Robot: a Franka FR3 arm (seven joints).
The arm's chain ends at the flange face. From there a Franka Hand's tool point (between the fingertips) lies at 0.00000 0.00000 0.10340 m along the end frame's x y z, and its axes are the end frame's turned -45 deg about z.
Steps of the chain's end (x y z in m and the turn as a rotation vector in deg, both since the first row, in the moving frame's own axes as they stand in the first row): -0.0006 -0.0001 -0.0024 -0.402 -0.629 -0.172; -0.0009 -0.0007 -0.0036 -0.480 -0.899 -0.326; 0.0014 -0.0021 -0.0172 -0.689 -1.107 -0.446; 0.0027 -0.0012 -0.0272 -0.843 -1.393 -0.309; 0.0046 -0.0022 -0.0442 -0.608 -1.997 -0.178
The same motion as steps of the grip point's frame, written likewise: -0.0017 -0.0008 -0.0024 0.161 -0.729 -0.172; -0.0019 -0.0017 -0.0036 0.296 -0.975 -0.326; 0.0002 -0.0010 -0.0172 0.296 -1.270 -0.446; -0.0001 0.0004 -0.0272 0.389 -1.581 -0.309; 0.0015 -0.0001 -0.0443 0.982 -1.842 -0.178
